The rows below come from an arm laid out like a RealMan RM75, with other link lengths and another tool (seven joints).
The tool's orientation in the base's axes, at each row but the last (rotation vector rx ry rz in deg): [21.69 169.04 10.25]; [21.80 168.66 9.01]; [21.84 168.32 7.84]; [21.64 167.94 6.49]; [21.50 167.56 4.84]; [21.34 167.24 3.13]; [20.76 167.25 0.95]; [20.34 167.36 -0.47]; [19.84 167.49 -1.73]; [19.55 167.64 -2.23]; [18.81 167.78 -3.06]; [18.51 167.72 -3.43]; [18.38 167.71 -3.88]
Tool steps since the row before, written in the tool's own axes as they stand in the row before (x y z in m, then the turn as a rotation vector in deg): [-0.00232 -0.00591 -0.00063 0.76 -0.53 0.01]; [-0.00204 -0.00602 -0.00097 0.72 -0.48 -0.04]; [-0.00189 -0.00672 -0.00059 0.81 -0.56 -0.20]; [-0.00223 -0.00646 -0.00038 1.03 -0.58 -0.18]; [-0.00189 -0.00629 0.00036 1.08 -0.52 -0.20]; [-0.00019 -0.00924 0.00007 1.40 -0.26 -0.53]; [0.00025 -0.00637 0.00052 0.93 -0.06 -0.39]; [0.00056 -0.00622 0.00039 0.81 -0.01 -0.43]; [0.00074 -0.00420 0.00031 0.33 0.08 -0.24]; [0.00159 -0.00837 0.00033 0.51 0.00 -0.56]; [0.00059 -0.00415 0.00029 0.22 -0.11 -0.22]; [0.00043 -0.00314 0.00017 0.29 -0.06 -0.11]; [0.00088 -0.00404 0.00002 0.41 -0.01 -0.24]
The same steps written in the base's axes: [0.00069 -0.00634 0.00013 -0.85 -0.31 -0.19]; [0.00031 -0.00640 0.00051 -0.81 -0.28 -0.13]; [0.00005 -0.00700 0.00012 -0.94 -0.34 0.00]; [0.00047 -0.00683 0.00012 -1.16 -0.30 -0.06]; [0.00033 -0.00655 -0.00052 -1.19 -0.23 -0.04]; [-0.00207 -0.00899 -0.00060 -1.50 0.10 0.24]; [-0.00167 -0.00612 -0.00079 -0.98 0.17 0.20]; [-0.00194 -0.00592 -0.00061 -0.86 0.19 0.26]; [-0.00163 -0.00393 -0.00046 -0.34 0.16 0.17]; [-0.00338 -0.00780 -0.00061 -0.59 0.14 0.45]; [-0.00143 -0.00393 -0.00034 -0.28 -0.05 0.17]; [-0.00107 -0.00298 -0.00019 -0.31 0.01 0.05]; [-0.00172 -0.00376 -0.00010 -0.44 0.09 0.15]
